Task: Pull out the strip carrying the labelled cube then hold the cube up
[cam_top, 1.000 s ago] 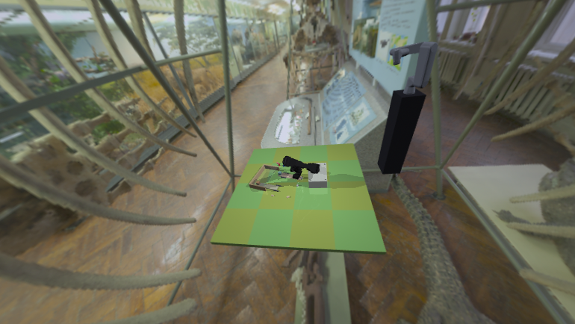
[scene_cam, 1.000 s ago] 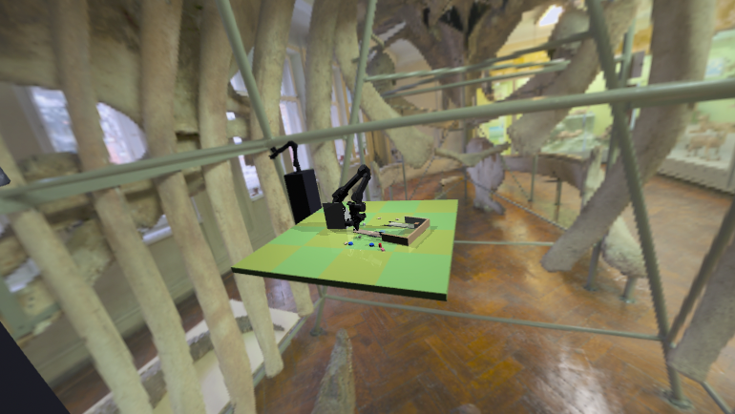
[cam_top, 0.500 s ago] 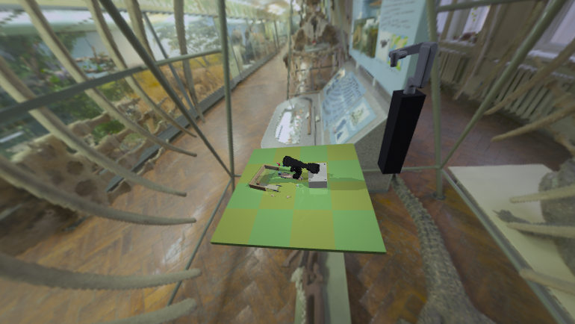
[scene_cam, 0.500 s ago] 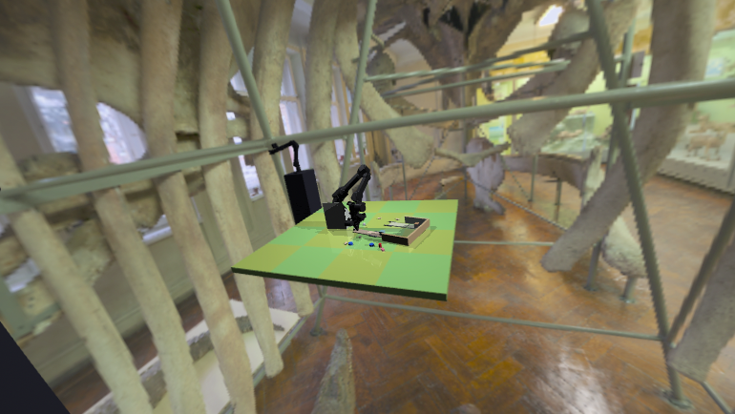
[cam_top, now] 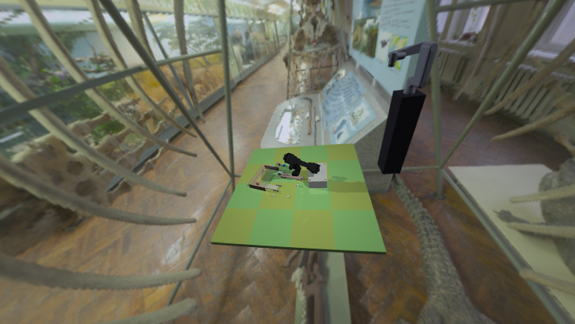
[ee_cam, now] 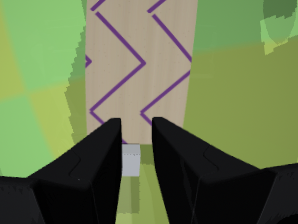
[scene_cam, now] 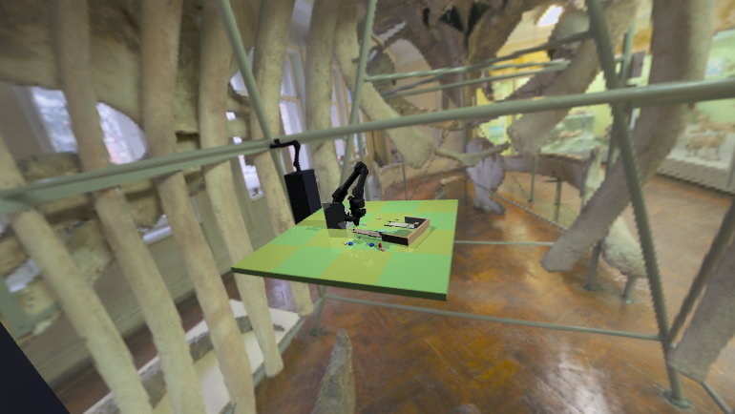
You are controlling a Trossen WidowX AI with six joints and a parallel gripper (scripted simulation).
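Now: gripper tip 9 cm short of the strip, 4 cm above it and 3 cm to the left of it. Also, from my gripper tip: pink cube (26 cm to the right, 26 cm ahead, 4 cm below).
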